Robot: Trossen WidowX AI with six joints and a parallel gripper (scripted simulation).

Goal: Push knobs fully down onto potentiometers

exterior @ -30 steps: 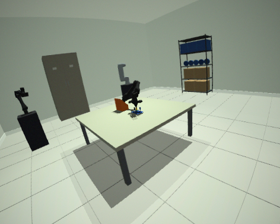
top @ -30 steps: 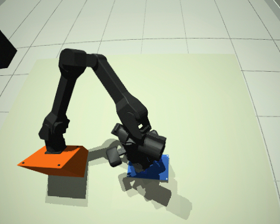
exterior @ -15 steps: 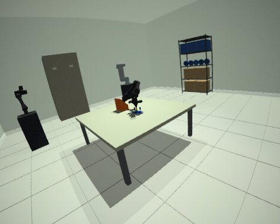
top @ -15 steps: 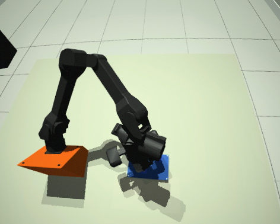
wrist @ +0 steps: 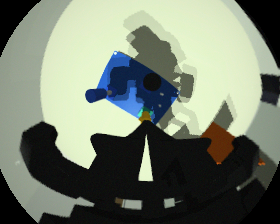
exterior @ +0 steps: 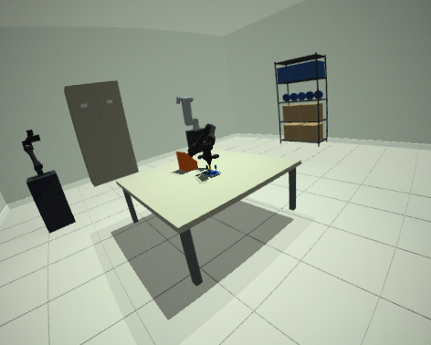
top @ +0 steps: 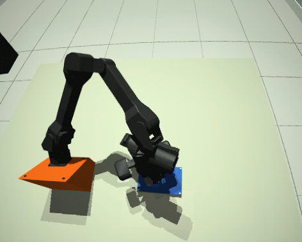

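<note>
My gripper tip is 10 mm above the yellow knob. From my gripper tip the other things lie so: black knob: 20 mm ahead, 50 mm to the right.
</note>
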